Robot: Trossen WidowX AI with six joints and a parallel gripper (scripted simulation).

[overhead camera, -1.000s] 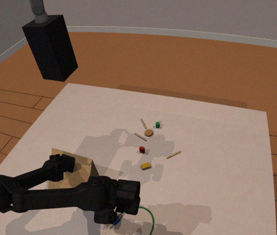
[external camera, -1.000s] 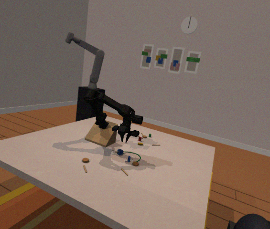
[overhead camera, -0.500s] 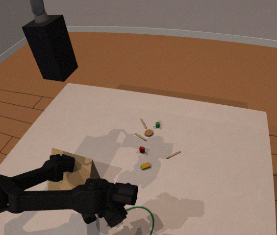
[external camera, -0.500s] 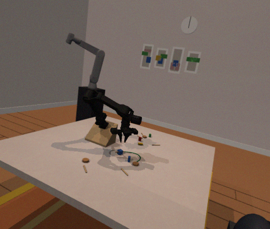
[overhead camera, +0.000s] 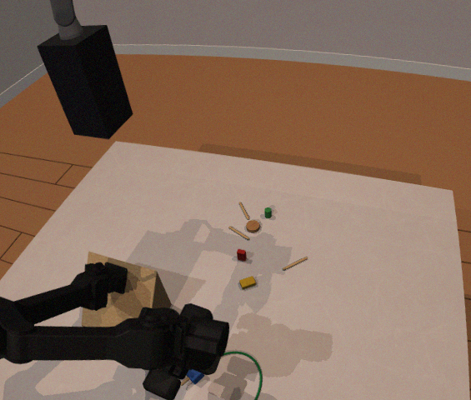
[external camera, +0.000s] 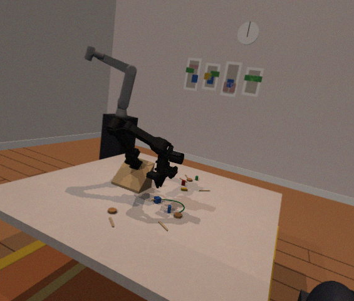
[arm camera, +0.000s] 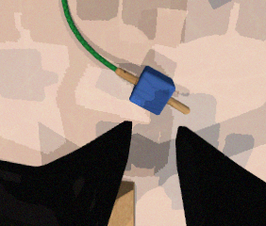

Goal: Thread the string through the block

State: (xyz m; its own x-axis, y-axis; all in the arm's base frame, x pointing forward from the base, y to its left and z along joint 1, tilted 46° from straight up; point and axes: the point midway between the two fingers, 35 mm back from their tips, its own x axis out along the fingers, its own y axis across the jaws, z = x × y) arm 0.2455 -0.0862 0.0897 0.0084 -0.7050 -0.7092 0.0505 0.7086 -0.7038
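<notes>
My gripper tip is 70 mm above the blue cube. The rest, counted from my gripper tip: thin wooden stick: 10 mm ahead, 20 mm to the left, 70 mm below; yellow block: 40 mm ahead, 270 mm to the left, 80 mm below; round wooden button: 160 mm ahead, 60 mm to the right, 80 mm below.
</notes>
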